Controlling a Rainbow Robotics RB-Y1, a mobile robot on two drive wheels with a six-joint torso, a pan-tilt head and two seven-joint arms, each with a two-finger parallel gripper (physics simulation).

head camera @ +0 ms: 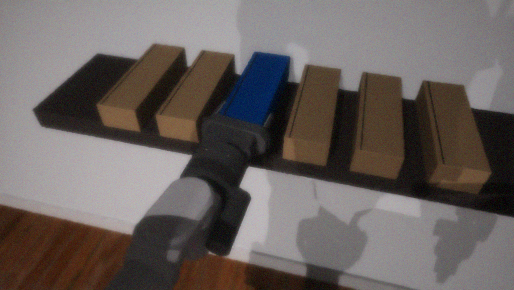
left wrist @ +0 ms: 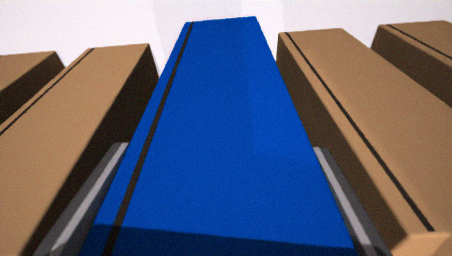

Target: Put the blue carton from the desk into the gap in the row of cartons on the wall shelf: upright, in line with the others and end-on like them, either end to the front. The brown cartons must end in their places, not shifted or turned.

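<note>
The blue carton [head camera: 262,80] [left wrist: 215,100] is upright and end-on in the gap of the row, between a brown carton [head camera: 197,95] [left wrist: 85,115] on its left and a brown carton [head camera: 315,110] [left wrist: 390,130] on its right. A narrow space shows on each side of it. It points nearly the same way as its neighbours. My left gripper [head camera: 245,120] [left wrist: 220,157] is shut on the blue carton near its front end, one finger along each side. The gripper hides the front end and the underside, so I cannot tell whether the carton rests on the shelf. My right gripper is not in view.
The dark wall shelf [head camera: 75,90] also bears a brown carton [head camera: 142,80] at the far left and two brown cartons [head camera: 379,120] [head camera: 455,125] at the right. The pale wall [head camera: 90,160] stands behind and below, and a wooden floor [head camera: 60,245] shows at the bottom left.
</note>
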